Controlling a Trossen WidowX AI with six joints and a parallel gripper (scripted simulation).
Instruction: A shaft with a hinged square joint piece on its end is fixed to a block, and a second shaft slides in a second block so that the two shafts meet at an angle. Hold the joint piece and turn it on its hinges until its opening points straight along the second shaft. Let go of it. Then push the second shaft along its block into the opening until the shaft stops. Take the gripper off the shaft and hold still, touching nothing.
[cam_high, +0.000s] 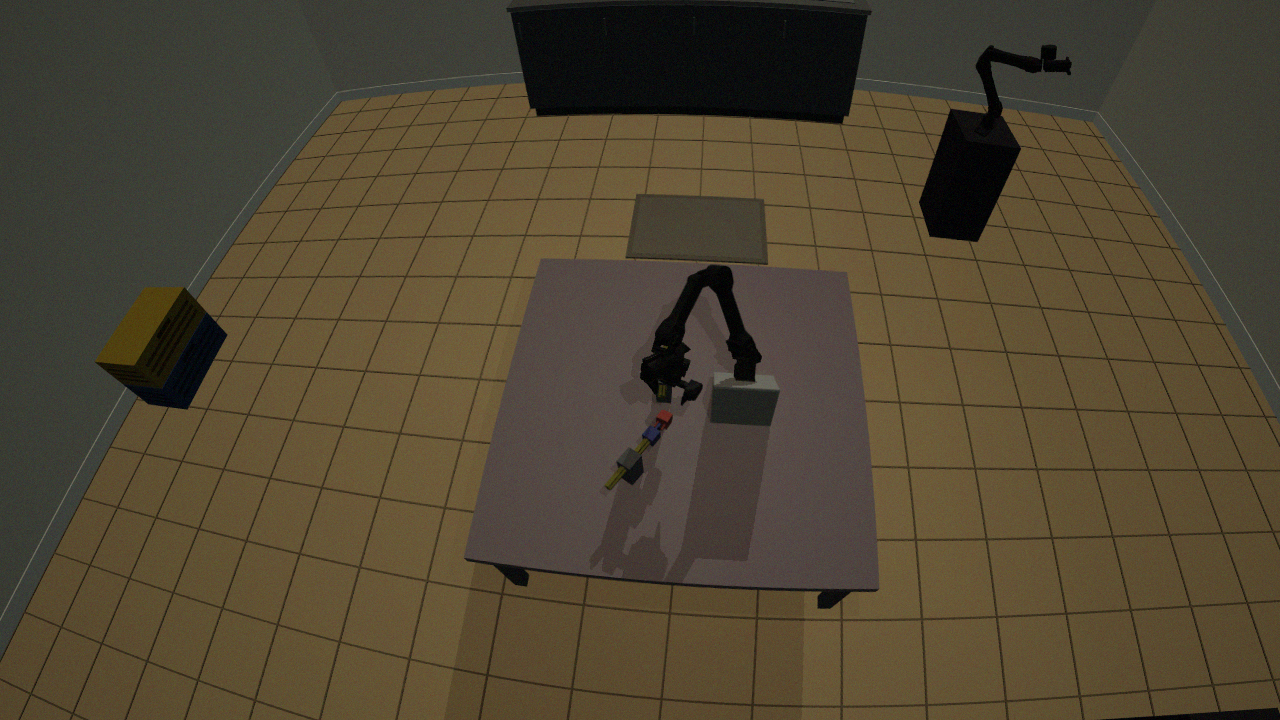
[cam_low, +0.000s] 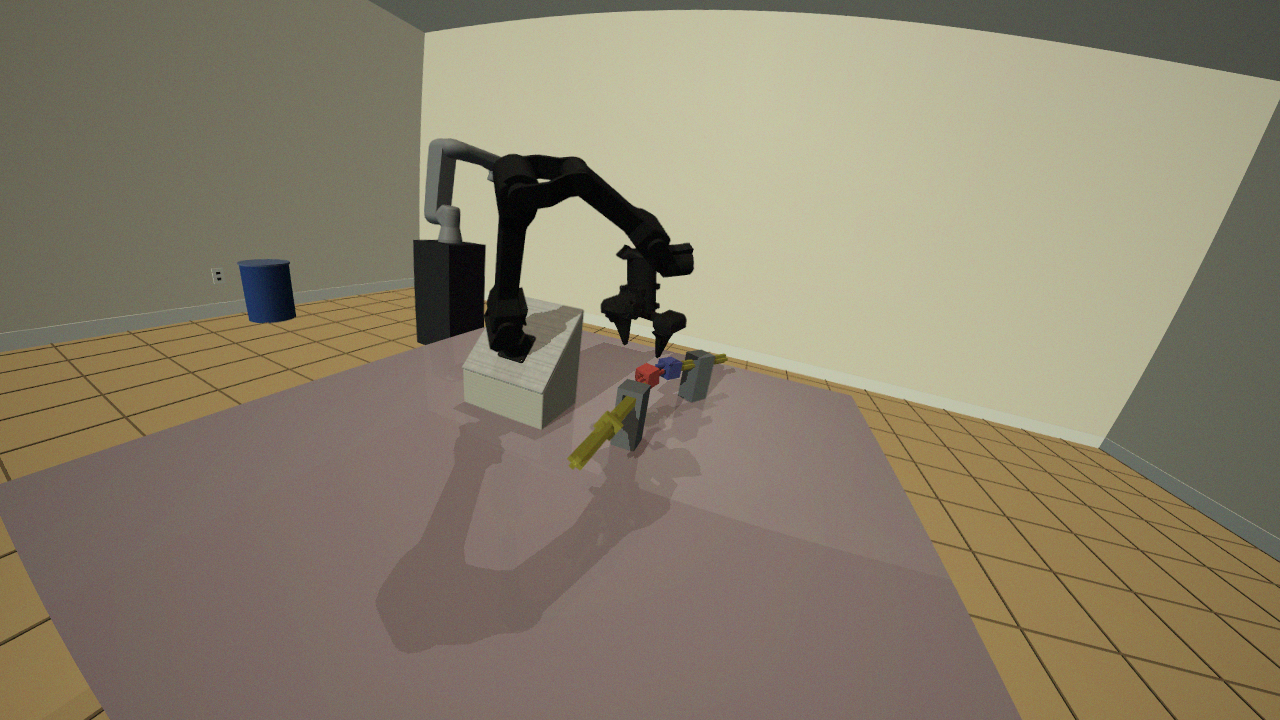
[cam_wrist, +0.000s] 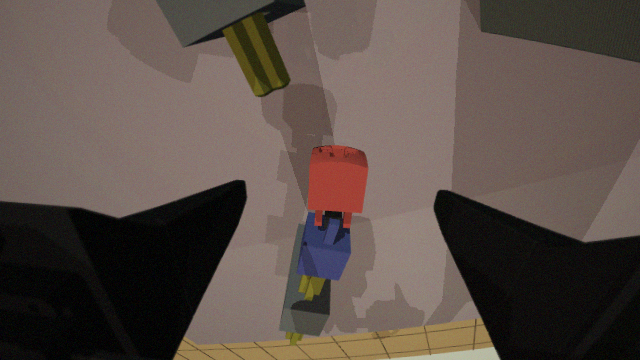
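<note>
Right now my gripper tip is 7 cm above the red joint piece, 4 cm to the right of it and 2 cm short of it.
</note>
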